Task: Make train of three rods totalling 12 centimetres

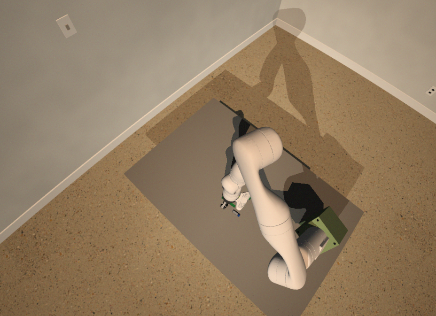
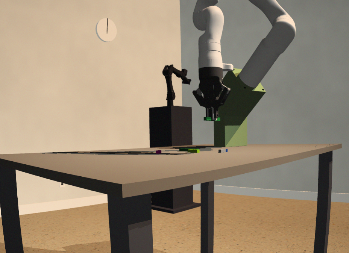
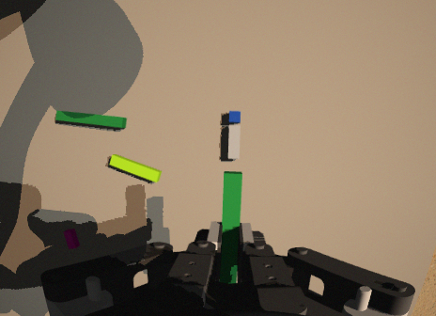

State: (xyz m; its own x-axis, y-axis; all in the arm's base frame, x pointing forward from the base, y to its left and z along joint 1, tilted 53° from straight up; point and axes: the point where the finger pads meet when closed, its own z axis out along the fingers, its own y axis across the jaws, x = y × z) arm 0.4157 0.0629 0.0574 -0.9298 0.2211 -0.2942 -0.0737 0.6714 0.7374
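The grey rod lies 60 mm behind my hand and 120 mm below it. From my hand the other things lie so: blue rod (80 mm behind, 10 mm to the right, 120 mm below); lime rod (20 mm behind, 90 mm to the right, 120 mm below); green rod (10 mm below).
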